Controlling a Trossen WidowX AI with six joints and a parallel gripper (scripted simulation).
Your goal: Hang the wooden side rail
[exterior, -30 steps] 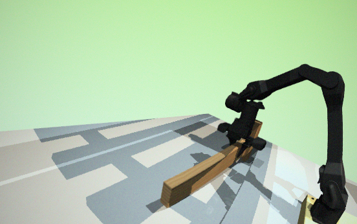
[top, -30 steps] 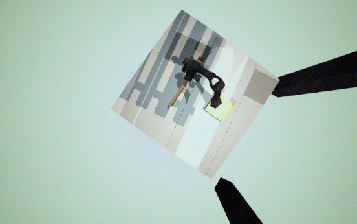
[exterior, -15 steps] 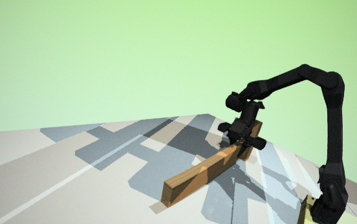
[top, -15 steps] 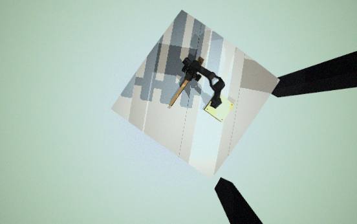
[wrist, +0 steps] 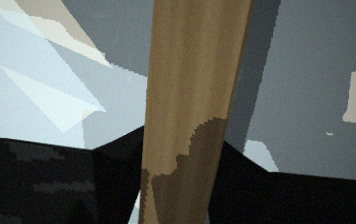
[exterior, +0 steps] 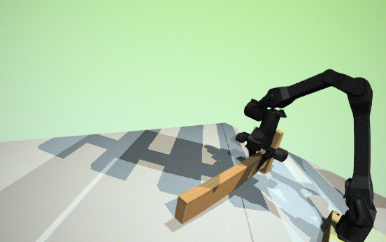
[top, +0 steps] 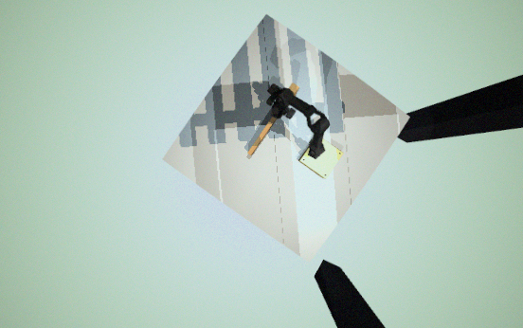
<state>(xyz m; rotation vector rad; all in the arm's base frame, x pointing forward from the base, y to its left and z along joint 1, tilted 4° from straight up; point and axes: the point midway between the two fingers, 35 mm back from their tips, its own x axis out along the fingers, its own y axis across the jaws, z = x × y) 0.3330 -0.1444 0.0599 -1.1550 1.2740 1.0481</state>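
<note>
My gripper tip is now 2 cm past the wooden headboard post, 12 cm to the left of it and 4 cm below it.
</note>
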